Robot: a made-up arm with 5 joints.
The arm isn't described. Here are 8 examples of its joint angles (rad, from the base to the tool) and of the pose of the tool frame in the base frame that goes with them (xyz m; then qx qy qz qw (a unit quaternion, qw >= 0)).
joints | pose
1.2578 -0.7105 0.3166 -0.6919 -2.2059 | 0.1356 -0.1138 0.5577 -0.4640 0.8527 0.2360 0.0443
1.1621 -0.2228 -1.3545 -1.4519 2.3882 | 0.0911 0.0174 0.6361 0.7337 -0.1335 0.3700 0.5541
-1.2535 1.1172 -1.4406 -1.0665 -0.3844 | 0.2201 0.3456 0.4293 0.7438 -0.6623 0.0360 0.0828
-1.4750 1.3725 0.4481 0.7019 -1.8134 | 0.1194 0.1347 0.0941 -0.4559 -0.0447 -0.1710 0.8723
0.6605 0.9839 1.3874 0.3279 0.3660 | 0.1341 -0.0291 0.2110 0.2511 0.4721 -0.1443 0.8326
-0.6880 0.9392 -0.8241 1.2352 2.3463 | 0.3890 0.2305 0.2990 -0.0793 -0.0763 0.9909 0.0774
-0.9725 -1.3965 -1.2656 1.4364 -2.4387 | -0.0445 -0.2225 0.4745 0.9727 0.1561 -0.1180 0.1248
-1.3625 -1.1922 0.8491 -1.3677 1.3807 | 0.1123 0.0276 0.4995 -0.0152 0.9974 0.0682 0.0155
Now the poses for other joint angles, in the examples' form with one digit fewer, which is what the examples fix.
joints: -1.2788 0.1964 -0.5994 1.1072 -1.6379
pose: 0.189 0.275 0.491 0.418 -0.037 -0.184 0.889
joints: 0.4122 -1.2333 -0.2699 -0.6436 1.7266
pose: -0.028 0.053 0.589 0.829 0.481 0.168 0.229
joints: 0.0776 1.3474 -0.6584 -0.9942 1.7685
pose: 0.483 -0.033 0.200 -0.631 -0.502 0.433 0.403
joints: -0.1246 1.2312 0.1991 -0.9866 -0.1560
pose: 0.379 0.031 0.125 0.088 -0.527 -0.034 0.845
